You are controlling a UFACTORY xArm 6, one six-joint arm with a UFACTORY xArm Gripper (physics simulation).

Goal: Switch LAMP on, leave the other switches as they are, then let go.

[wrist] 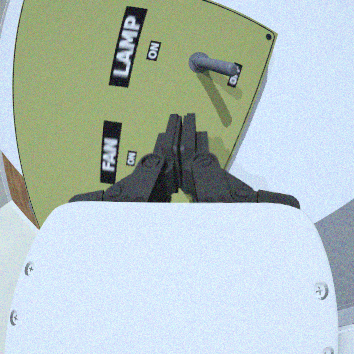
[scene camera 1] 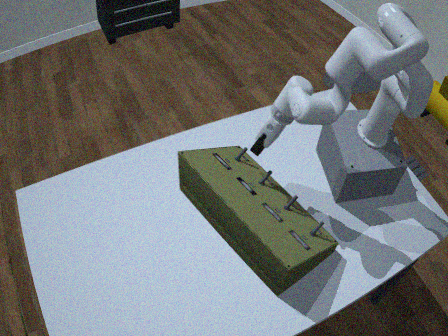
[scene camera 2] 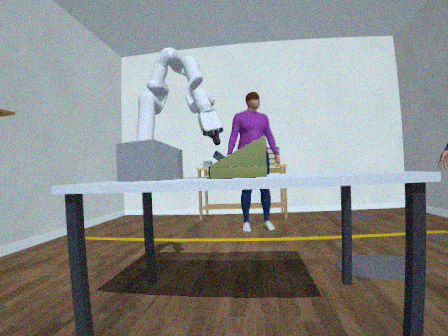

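Seen in the pictures: gripper, fingertip midpoint: [wrist: 184,132] [scene camera 1: 254,152] [scene camera 2: 218,144]; arm's base at its link origin: [wrist: 343,331] [scene camera 1: 372,133] [scene camera 2: 144,146].
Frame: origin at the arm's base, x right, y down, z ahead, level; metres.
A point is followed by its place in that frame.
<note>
The olive sloped switch panel [scene camera 1: 220,192] {x 0.078, y 0.006, z 0.593 m} [scene camera 2: 245,165] {x 0.277, y 0.132, z 0.527 m} [wrist: 65,100] {x 0.143, y 0.034, z 0.543 m} stands on the table. The LAMP lever [scene camera 1: 241,154] {x 0.210, y 0.072, z 0.421 m} [wrist: 215,65] {x 0.214, y 0.063, z 0.413 m} is at the panel's end, tilted so its tip lies over the OFF label. The LAMP plate [wrist: 128,46] {x 0.208, y 0.060, z 0.495 m} and its ON label [wrist: 153,50] {x 0.210, y 0.071, z 0.474 m} lie on the other side. The other levers [scene camera 1: 266,177] {x 0.090, y 0.071, z 0.411 m} [scene camera 1: 291,202] {x -0.028, y 0.071, z 0.405 m} [scene camera 1: 317,229] {x -0.149, y 0.073, z 0.399 m} lean the same way as LAMP. My gripper [scene camera 1: 257,150] {x 0.162, y 0.023, z 0.410 m} [scene camera 2: 216,143] {x 0.162, y 0.023, z 0.410 m} [wrist: 184,132] {x 0.162, y 0.023, z 0.410 m} is shut and empty, above the panel's lower edge, apart from the LAMP lever. It hides the FAN lever in the wrist view.
The FAN plate [wrist: 110,152] {x 0.093, y 0.060, z 0.488 m} is beside the LAMP row. The grey base block [scene camera 1: 372,185] {x -0.121, y 0.109, z 0.084 m} [scene camera 2: 149,162] {x 0.153, y 0.096, z 0.071 m} carries the arm behind the panel's low side. The white table [scene camera 1: 100,240] {x 0.224, y 0.186, z 0.951 m} [scene camera 2: 350,179] {x 0.550, y 0.200, z 0.861 m} holds both. A person in purple [scene camera 2: 252,125] stands beyond the table, near a wooden bench [scene camera 2: 235,205].
</note>
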